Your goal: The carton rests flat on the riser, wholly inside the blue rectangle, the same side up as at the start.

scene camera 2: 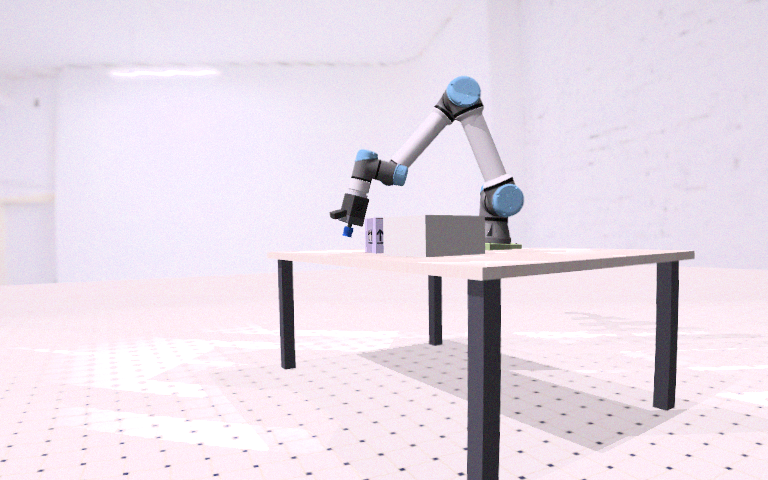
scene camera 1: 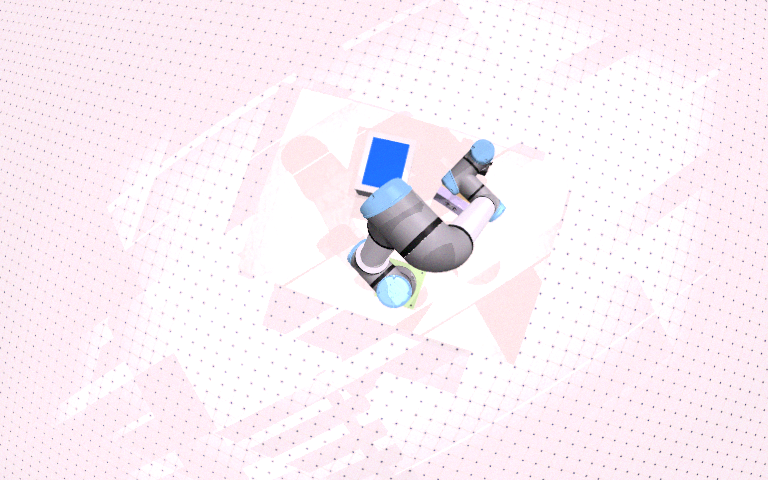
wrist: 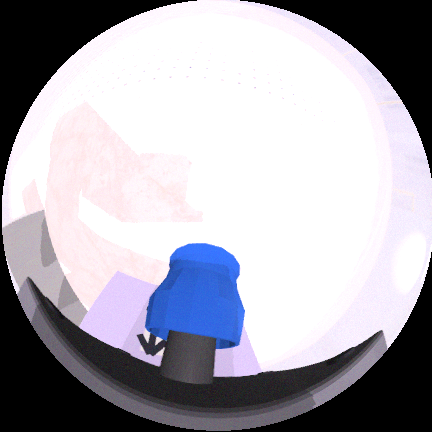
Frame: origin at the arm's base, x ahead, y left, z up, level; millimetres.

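Seen in the pictures: hand, tool point: (scene camera 2: 347, 236) (wrist: 203, 271); arm's base, link origin: (scene camera 2: 492, 242).
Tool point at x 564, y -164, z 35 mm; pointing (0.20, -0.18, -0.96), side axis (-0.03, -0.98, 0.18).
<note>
Pixels of each thing's middle, then the offset from my tool point to it. "spot": a spot on its surface instead. Level surfaces: height alone.
- lilac carton, body centre: (wrist: 165, 352) (scene camera 2: 385, 235) (scene camera 1: 457, 194) dx -137, dy +43, dz +1 mm
- riser, body centre: (scene camera 2: 434, 235) (scene camera 1: 386, 168) dx -120, dy +361, dz -3 mm
- pale grey block with the blue rectangle, surface spot: (scene camera 1: 386, 161) spot: dx -109, dy +362, dz +58 mm
- wooden table, surface height: dz -64 mm
The lilac carton (scene camera 1: 450, 200) (scene camera 2: 378, 237) (wrist: 107, 304) stands on the table to the right of the riser in scene camera 1, with black arrows on its sides pointing up. The wrist hides much of its top. My suction cup (scene camera 2: 347, 232) (wrist: 202, 252) is blue and tilted. It hangs beside the carton, lower than its top, with a gap between them in scene camera 2. The suction is on and nothing is on the cup. The riser (scene camera 1: 411, 156) (scene camera 2: 453, 235) (wrist: 24, 245) is a pale grey block with the blue rectangle (scene camera 1: 386, 161) on top; no carton is on it.
The wooden table (scene camera 2: 566, 261) carries the riser, the carton and the arm's green base plate (scene camera 1: 417, 283) (scene camera 2: 502, 246). The arm's large shoulder and elbow pass over the table close to the riser's near edge in scene camera 1.
</note>
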